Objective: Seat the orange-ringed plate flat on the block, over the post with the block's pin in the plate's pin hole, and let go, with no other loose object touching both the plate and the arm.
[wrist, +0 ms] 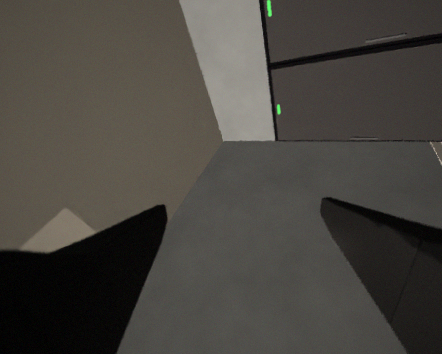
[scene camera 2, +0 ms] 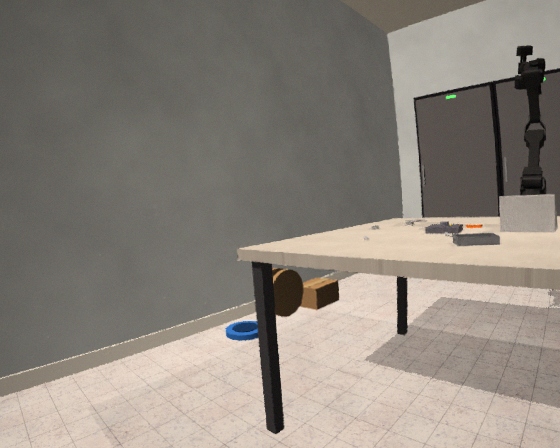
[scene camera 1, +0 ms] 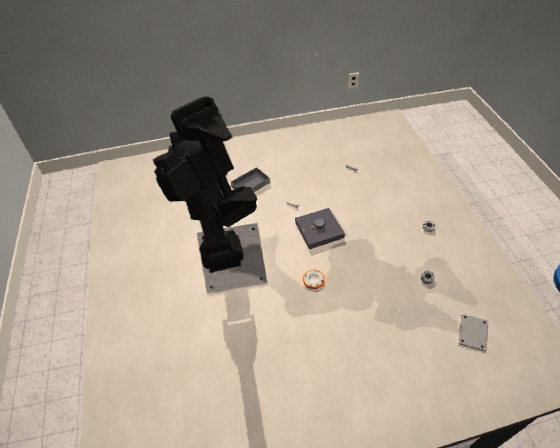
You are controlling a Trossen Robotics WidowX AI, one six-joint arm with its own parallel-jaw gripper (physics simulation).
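Places are measured from the arm's base along level axes (x ahead, y left, z up), in metres.
Pixels of known places: gripper, fingertip midpoint: point(wrist: 242, 208) point(scene camera 2: 517, 65) point(scene camera 1: 242, 170); arm's base, origin of the base link: point(scene camera 2: 530, 206).
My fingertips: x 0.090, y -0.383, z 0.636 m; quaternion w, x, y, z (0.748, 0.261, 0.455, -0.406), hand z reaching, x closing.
For each thing: its top centre in the pictures, then the offset to it from my fingertips. "*": a spot on its surface instead.
- orange-ringed plate, middle of its top: point(scene camera 1: 313, 278) point(scene camera 2: 474, 224) 0.711 m down, 0.156 m ahead, 0.296 m left
- dark square block, middle of its top: point(scene camera 1: 319, 222) point(scene camera 2: 444, 221) 0.682 m down, 0.207 m ahead, 0.489 m left
- round grey post, surface spot: point(scene camera 1: 320, 223) point(scene camera 2: 444, 221) * 0.682 m down, 0.209 m ahead, 0.484 m left
- grey tray, middle of its top: point(scene camera 2: 475, 235) point(scene camera 1: 250, 179) 0.697 m down, 0.006 m back, 0.743 m left
- grey rectangular plate, middle of its top: point(scene camera 1: 473, 331) 0.715 m down, 0.567 m ahead, 0.060 m left
The orange-ringed plate point(scene camera 1: 306, 280) point(scene camera 2: 474, 226) lies flat on the table, apart from the block. It has a pale face and a central hole. The dark square block point(scene camera 1: 324, 238) point(scene camera 2: 434, 229) lies beside it, with a round grey post point(scene camera 1: 320, 223) point(scene camera 2: 444, 223) standing bare on top. Two small yellow-orange marks show beside the post; which is the pin cannot be told. My gripper point(wrist: 242, 208) is open and empty in the wrist view, with wall and ceiling behind the fingers. The arm is raised high above its base, well away from plate and block.
A grey tray point(scene camera 2: 476, 240) lies behind the arm. Two small grey pieces point(scene camera 1: 352, 168) point(scene camera 1: 293, 205) lie beyond the block. Two dark round parts point(scene camera 1: 429, 226) point(scene camera 1: 427, 277) and a grey rectangular plate point(scene camera 1: 473, 332) lie to the right. The arm's base plate point(scene camera 1: 250, 272) is left of the orange-ringed plate.
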